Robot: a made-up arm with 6 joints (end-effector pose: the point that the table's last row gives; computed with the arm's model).
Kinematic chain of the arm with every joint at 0, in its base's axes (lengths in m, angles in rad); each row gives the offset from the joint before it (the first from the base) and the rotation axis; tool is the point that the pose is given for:
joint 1: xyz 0 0 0.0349 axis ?
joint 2: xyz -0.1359 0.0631 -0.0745 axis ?
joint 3: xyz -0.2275 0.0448 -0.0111 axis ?
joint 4: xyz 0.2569 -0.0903 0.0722 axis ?
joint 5: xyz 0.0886 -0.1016 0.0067 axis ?
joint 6: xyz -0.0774 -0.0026 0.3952 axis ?
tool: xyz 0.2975 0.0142 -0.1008
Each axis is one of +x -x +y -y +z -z.
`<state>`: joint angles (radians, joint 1 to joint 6).
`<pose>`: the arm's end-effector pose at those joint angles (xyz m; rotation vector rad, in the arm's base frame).
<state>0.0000 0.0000 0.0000 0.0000 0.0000 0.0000</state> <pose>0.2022 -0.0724 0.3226 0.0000 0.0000 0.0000</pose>
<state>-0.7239 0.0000 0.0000 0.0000 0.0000 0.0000</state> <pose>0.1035 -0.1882 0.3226 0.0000 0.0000 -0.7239</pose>
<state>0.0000 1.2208 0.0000 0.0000 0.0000 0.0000</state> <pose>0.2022 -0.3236 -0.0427 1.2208 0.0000 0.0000</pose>
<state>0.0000 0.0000 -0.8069 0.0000 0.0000 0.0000</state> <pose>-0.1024 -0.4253 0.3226 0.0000 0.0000 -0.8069</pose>
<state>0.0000 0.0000 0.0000 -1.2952 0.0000 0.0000</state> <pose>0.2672 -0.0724 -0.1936 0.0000 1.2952 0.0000</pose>
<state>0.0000 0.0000 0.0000 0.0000 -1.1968 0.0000</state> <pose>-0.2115 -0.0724 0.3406 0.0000 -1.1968 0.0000</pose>
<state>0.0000 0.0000 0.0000 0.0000 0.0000 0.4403</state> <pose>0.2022 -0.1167 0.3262 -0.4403 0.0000 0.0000</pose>
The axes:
joint 1: +z
joint 2: +x
joint 3: +z
joint 4: -y
joint 5: +y
joint 6: -x

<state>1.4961 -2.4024 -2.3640 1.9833 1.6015 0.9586</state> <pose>-0.4518 -0.7328 -0.4450 0.5057 -1.9319 -1.6447</pose>
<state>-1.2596 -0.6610 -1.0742 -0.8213 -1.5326 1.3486</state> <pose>-0.0868 0.4940 0.4838 2.0638 -1.0646 1.8121</pose>
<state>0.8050 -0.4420 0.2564 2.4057 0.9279 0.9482</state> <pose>-0.2817 -0.2950 0.3946 -0.2519 -1.7973 0.4000</pose>
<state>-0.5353 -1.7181 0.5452 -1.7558 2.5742 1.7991</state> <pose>-0.2658 0.3152 0.2702 -2.1989 -1.7964 0.2383</pose>
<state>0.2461 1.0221 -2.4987 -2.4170 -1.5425 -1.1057</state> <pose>-0.8579 -0.3360 -0.2168 -1.2674 -0.4471 2.6058</pose>
